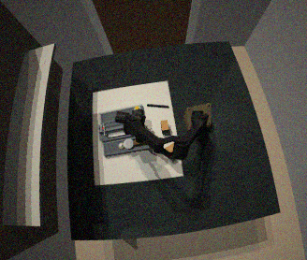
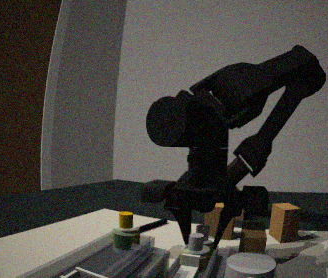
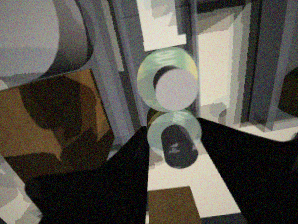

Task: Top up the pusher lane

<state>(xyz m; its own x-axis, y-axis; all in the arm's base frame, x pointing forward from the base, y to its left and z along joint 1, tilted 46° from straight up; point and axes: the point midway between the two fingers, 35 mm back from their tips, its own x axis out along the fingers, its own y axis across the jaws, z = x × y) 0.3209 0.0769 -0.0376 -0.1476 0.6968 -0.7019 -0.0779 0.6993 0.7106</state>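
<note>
My gripper tip is 60 mm short of the white mat, 10 mm to the left of it and 30 mm above it. From my gripper tip the other things lie so: grey disc 80 mm ahead, 90 mm to the left; then thin black stick 110 mm behind, 160 mm to the right, 20 mm below.
</note>
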